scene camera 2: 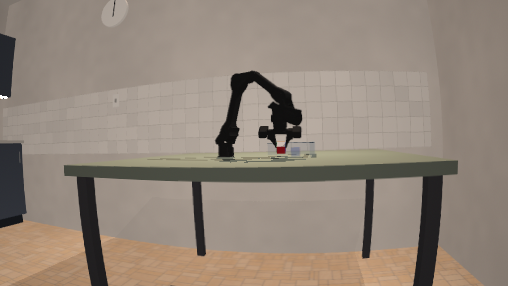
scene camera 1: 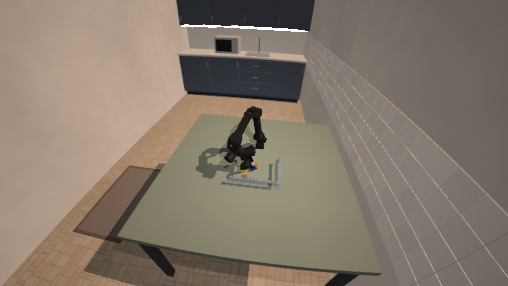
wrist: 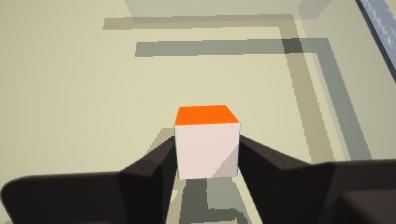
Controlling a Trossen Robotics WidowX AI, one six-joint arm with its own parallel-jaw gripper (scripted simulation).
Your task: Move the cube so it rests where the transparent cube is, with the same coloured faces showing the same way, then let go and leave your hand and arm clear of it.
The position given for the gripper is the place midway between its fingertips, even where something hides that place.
Observation:
In view: the gripper [wrist: 205,140] and a cube [wrist: 207,138].

